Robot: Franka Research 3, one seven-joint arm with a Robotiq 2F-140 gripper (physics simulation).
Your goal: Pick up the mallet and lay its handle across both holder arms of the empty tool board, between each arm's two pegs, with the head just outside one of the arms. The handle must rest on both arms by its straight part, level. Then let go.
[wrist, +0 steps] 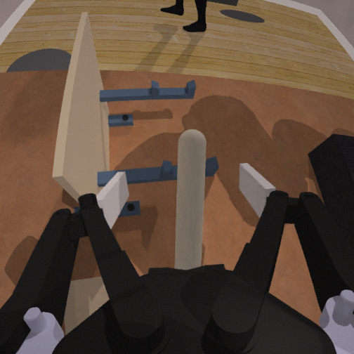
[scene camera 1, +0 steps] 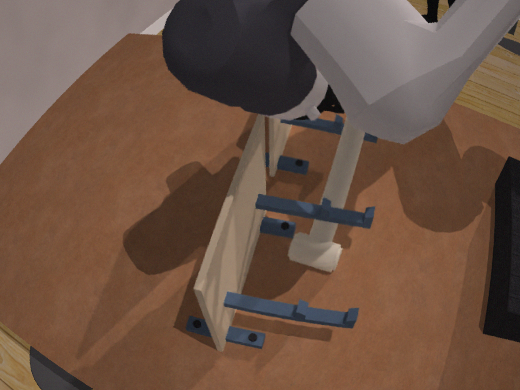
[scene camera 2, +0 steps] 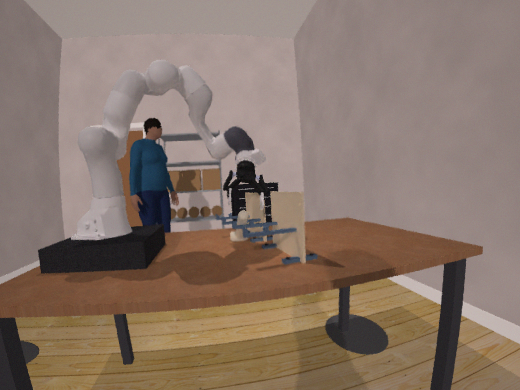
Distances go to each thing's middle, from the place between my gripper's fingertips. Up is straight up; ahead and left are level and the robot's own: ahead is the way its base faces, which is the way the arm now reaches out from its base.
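Scene:
The pale mallet [scene camera 1: 317, 250] is here in my scene, and I find it 9 cm below my hand, 4 cm to the left of it and 2 cm behind it.

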